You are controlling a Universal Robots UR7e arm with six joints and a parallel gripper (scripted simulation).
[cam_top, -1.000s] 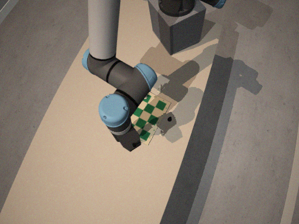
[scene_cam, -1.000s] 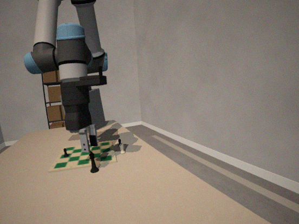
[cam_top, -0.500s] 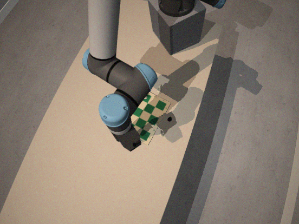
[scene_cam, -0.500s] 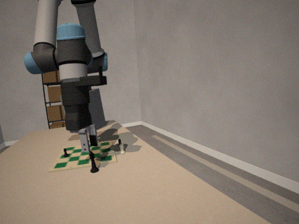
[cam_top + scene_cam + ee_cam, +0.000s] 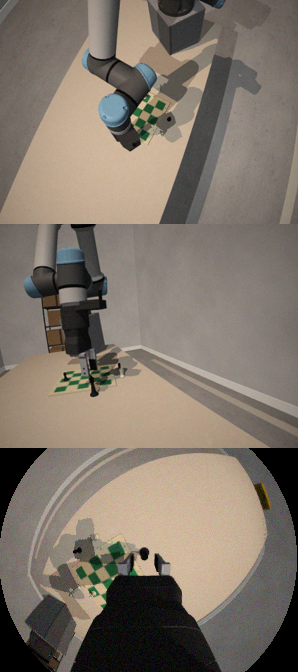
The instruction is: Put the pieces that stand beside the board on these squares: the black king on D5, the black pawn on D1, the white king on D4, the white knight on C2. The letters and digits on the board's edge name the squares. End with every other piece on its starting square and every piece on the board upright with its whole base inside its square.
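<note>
My hand is 6 cm above the black king. From my hand the other things lie so: board: 14 cm behind, 9 cm below, 3 cm to the right; then small white piece: 22 cm behind, 7 cm below, 4 cm to the right; then white knight: 10 cm to the left, 10 cm behind, 7 cm below.
</note>
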